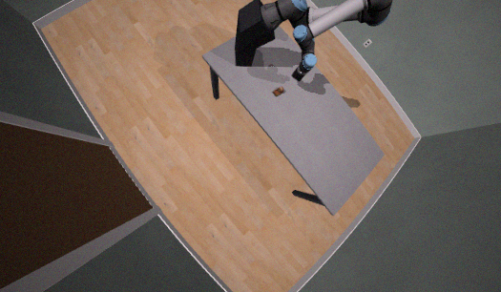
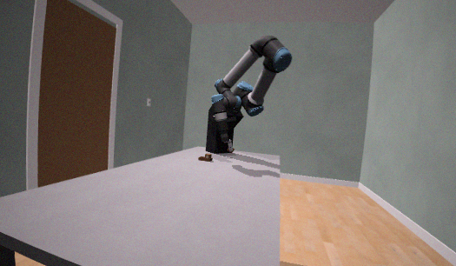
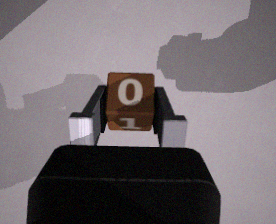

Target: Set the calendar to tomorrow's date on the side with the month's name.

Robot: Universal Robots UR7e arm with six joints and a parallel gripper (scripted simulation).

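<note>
My hand is 1 cm above the brown wooden cube. Round my hand: calendar tray: 1 cm ahead, 16 cm to the right, 9 cm below.
</note>
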